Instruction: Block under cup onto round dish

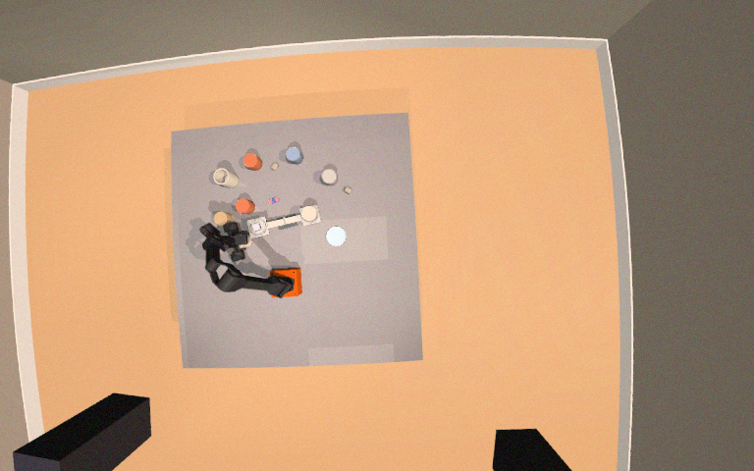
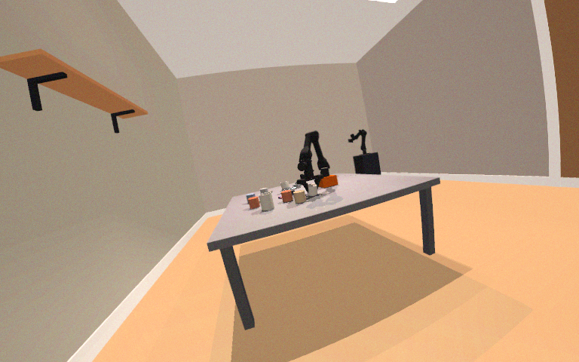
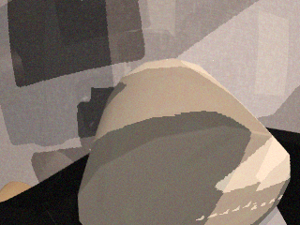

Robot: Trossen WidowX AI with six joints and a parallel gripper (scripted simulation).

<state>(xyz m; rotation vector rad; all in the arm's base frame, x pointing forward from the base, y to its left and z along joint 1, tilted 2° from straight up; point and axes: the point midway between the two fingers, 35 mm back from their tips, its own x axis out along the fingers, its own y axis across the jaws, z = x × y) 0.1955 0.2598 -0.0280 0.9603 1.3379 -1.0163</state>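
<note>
Now: gripper tip 70 mm short of the pale grey block, 100 mm to the left of it and 60 mm below it. From my gripper tip the other things lie so: blue eraser 220 mm ahead, 140 mm to the right, 20 mm below; balance beam 110 mm ahead, 220 mm to the right, 10 mm above; tan cup 100 mm ahead, 120 mm to the left, 10 mm above.
</note>
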